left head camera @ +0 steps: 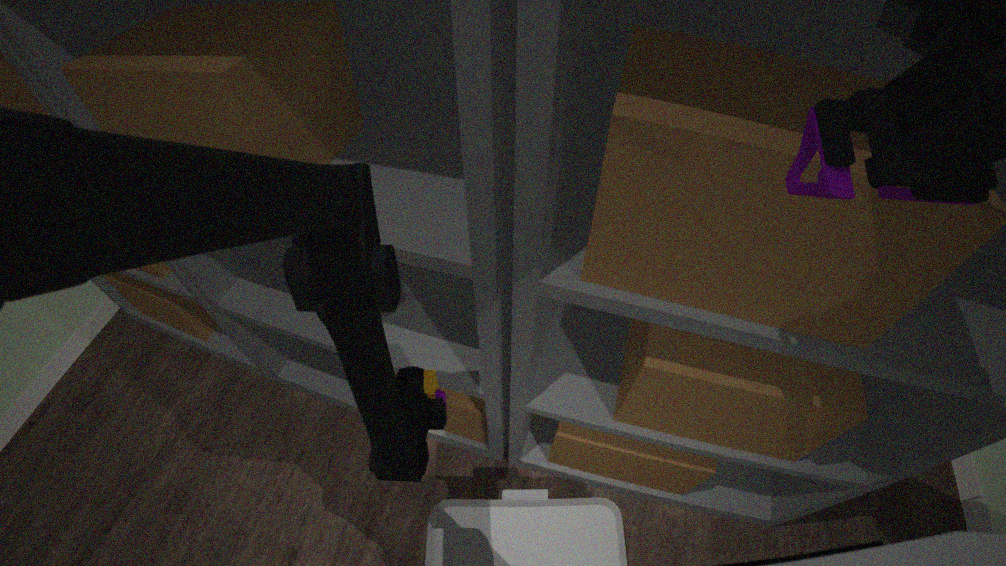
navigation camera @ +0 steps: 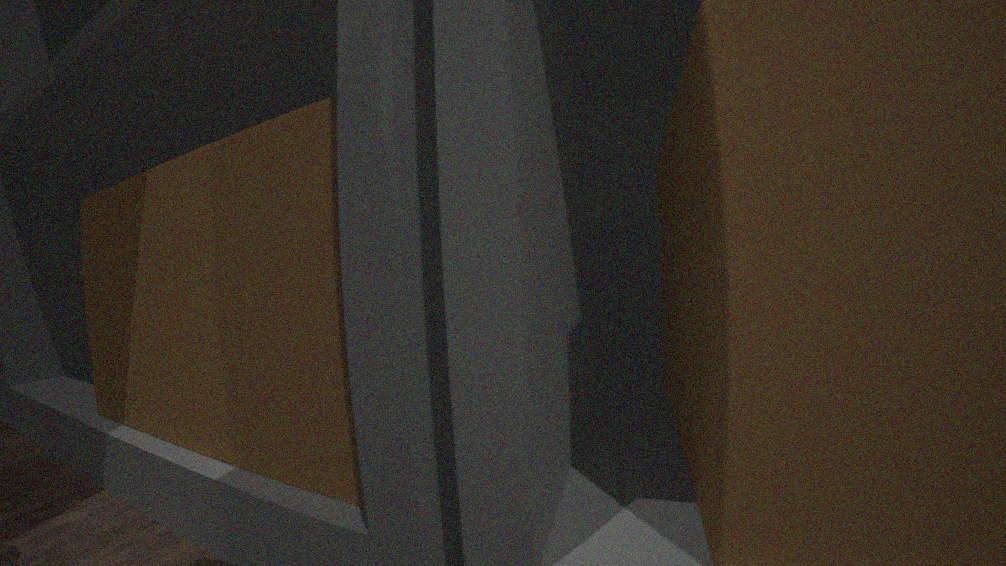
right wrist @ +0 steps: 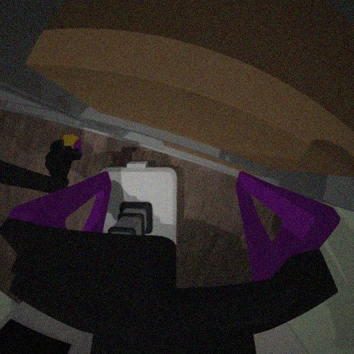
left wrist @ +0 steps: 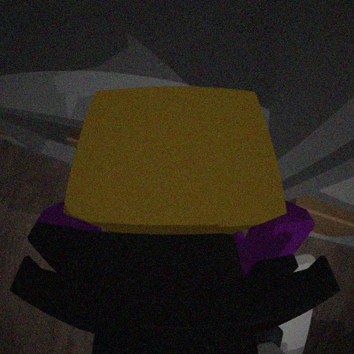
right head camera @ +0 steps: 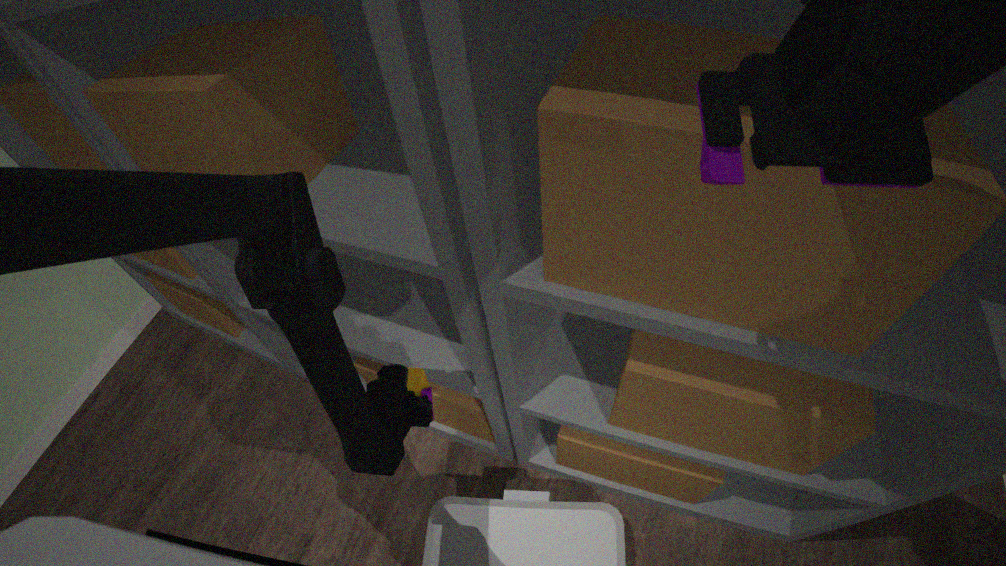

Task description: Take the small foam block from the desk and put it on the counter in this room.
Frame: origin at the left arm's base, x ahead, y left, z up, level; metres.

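Where they show: right gripper, fingertip midpoint: (left head camera: 835,188) (right head camera: 764,174).
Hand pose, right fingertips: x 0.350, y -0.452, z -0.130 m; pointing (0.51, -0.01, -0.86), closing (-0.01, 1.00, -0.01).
Observation:
After its pixels a point has its place.
The yellow foam block (left head camera: 429,382) @(x 0.453, y -0.023, z -0.699 m) (right head camera: 418,380) @(x 0.453, y -0.028, z -0.699 m) (left wrist: 175,160) (right wrist: 70,140) is between the purple fingers of my left gripper, near the middle of both head views, and fills much of the left wrist view. My left gripper (left wrist: 175,225) is shut on the block and holds it in the air in front of the grey shelves. My right gripper (right wrist: 173,178) is wide open with nothing between its fingers. It hangs in front of a large brown box at the upper right of the head views. The desk and the counter cannot be made out in these views.
Grey shelf units (left head camera: 538,211) @(x 0.480, y -0.210, z -0.286 m) (right head camera: 495,211) @(x 0.492, y -0.221, z -0.297 m) (navigation camera: 492,281) @(x 0.482, y -0.204, z -1.186 m) stand close ahead. They hold large brown boxes (left head camera: 731,225) @(x 0.433, y -0.432, z -0.257 m) (right head camera: 689,218) @(x 0.431, y -0.437, z -0.253 m) (navigation camera: 858,281) (right wrist: 200,90). The robot's white base (left head camera: 555,535) @(x 0.221, y -0.300, z -1.150 m) (right head camera: 555,535) @(x 0.230, y -0.306, z -1.150 m) (right wrist: 160,190) is below, over a dark wooden floor (left head camera: 232,457) @(x 0.454, y 0.821, z -1.410 m) (right head camera: 232,450) @(x 0.430, y 0.929, z -1.410 m).

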